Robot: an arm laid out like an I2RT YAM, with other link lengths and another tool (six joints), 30 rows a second.
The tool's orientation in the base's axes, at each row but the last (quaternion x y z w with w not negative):
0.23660, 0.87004, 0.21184, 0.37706
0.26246, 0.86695, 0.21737, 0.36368
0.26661, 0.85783, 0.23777, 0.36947
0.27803, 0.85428, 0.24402, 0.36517
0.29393, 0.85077, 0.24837, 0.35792
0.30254, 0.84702, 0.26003, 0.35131
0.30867, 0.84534, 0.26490, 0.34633
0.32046, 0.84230, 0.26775, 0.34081
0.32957, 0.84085, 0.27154, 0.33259
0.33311, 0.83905, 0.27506, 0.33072
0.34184, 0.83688, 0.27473, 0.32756
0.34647, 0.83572, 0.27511, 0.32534
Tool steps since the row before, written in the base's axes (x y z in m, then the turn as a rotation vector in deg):
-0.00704, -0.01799, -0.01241, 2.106, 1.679, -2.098
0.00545, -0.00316, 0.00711, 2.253, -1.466, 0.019
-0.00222, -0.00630, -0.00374, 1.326, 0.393, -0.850
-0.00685, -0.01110, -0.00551, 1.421, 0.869, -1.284
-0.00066, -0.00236, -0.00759, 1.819, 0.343, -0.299
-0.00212, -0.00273, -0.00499, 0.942, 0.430, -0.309
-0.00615, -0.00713, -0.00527, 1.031, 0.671, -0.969
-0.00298, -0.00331, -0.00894, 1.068, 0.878, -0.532
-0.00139, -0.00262, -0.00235, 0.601, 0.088, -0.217
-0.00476, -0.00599, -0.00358, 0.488, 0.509, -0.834
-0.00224, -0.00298, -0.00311, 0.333, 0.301, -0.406
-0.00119, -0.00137, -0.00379, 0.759, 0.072, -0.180
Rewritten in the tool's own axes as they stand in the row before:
0.00087, -0.02292, -0.00098, 0.854, 0.723, 3.225
-0.00887, 0.00323, -0.00109, -2.255, -0.446, 1.393
-0.00079, -0.00758, -0.00072, -0.096, 0.152, 1.613
-0.00060, -0.01351, -0.00419, 0.372, 0.257, 2.054
0.00229, -0.00668, 0.00371, -0.668, 0.638, 1.632
0.00150, -0.00582, 0.00087, -0.103, 0.402, 0.998
0.00070, -0.01034, -0.00301, 0.295, 0.157, 1.530
0.00288, -0.00921, 0.00259, 0.248, 0.597, 1.333
-0.00025, -0.00377, -0.00016, -0.190, 0.134, 0.602
-0.00044, -0.00799, -0.00270, 0.414, -0.066, 1.008
0.00012, -0.00484, -0.00038, 0.189, 0.038, 0.574
0.00095, -0.00391, 0.00122, -0.298, 0.224, 0.689

